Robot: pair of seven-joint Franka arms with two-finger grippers.
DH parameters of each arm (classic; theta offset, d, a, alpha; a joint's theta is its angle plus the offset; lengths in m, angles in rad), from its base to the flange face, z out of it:
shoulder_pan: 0 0.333 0 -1.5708
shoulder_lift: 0 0 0 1.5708
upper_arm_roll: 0 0.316 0.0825 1.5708
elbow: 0 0 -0.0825 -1.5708
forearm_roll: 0 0.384 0 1.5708
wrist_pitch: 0 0 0.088 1.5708
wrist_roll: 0 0.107 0 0
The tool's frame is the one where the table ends.
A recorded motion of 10 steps. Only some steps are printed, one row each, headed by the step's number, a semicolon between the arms.
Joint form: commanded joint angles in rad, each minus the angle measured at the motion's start. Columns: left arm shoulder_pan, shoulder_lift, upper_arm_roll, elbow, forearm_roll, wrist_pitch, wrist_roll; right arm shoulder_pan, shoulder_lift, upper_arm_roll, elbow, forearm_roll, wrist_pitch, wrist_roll.
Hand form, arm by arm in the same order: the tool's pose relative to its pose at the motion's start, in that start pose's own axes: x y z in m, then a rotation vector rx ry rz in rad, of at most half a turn. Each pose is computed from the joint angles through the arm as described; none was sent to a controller.
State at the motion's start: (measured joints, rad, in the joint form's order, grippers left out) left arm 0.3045 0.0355 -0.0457 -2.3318 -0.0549 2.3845 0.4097; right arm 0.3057 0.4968 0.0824 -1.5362 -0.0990 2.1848 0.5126
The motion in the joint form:
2: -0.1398 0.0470 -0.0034 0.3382 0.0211 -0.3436 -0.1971; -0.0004 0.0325 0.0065 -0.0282 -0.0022 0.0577 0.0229
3: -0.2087 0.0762 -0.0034 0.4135 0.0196 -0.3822 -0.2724; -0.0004 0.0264 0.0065 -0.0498 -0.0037 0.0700 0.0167
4: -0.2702 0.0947 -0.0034 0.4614 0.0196 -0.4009 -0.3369; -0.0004 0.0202 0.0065 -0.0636 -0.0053 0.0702 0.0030
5: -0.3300 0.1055 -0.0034 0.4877 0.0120 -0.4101 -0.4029; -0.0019 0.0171 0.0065 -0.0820 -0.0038 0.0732 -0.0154
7: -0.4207 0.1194 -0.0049 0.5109 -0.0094 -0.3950 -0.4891; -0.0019 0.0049 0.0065 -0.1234 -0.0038 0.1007 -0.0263
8: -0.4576 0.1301 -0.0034 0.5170 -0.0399 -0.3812 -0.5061; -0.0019 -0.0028 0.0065 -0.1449 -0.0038 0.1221 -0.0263
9: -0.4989 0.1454 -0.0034 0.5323 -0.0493 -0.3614 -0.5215; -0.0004 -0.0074 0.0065 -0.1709 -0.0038 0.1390 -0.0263
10: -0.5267 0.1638 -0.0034 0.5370 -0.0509 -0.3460 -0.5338; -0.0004 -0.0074 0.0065 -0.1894 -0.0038 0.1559 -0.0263
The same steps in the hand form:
2: 0.0804 0.0606 -0.0897 -0.0101 -0.0574 -0.0312; -0.0061 -0.0035 0.0299 0.0059 -0.0057 0.0137
3: 0.1027 0.0972 -0.1027 -0.0103 -0.0522 -0.0371; -0.0103 -0.0022 0.0340 0.0039 -0.0081 0.0050
4: 0.1168 0.1320 -0.1112 -0.0091 -0.0440 -0.0393; -0.0134 -0.0009 0.0356 -0.0008 -0.0139 -0.0107
5: 0.1245 0.1677 -0.1151 -0.0156 -0.0398 -0.0482; -0.0176 0.0015 0.0412 -0.0051 -0.0255 -0.0280
7: 0.1313 0.2243 -0.1172 -0.0366 -0.0209 -0.0511; -0.0256 0.0040 0.0481 -0.0048 -0.0274 -0.0419
8: 0.1333 0.2476 -0.1142 -0.0655 -0.0163 -0.0462; -0.0291 0.0049 0.0501 -0.0007 -0.0209 -0.0433
9: 0.1368 0.2735 -0.1131 -0.0774 -0.0008 -0.0253; -0.0352 0.0058 0.0564 -0.0016 -0.0254 -0.0466
10: 0.1385 0.2907 -0.1048 -0.0801 -0.0017 -0.0121; -0.0393 0.0070 0.0626 -0.0012 -0.0273 -0.0480

